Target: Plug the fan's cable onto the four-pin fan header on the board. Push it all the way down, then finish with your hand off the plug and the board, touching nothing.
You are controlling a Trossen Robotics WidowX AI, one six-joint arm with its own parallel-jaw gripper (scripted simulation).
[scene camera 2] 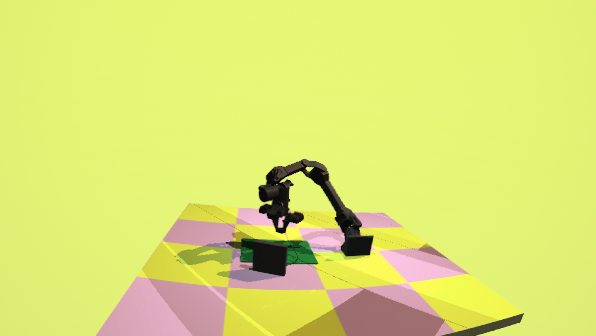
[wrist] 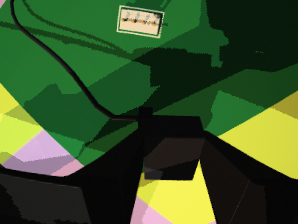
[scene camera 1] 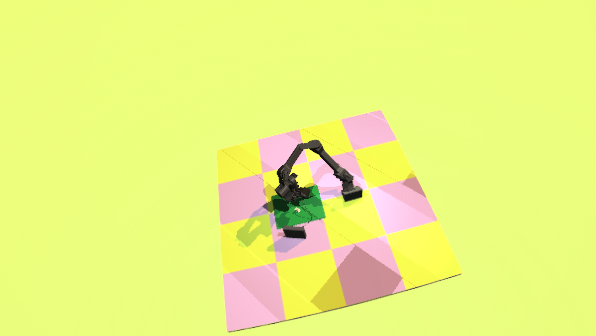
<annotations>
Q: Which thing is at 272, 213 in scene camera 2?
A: My gripper.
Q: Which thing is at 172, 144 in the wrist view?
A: A dark fan plug.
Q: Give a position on a green board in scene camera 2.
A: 305, 255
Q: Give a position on a green board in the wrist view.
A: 226, 69
</annotations>
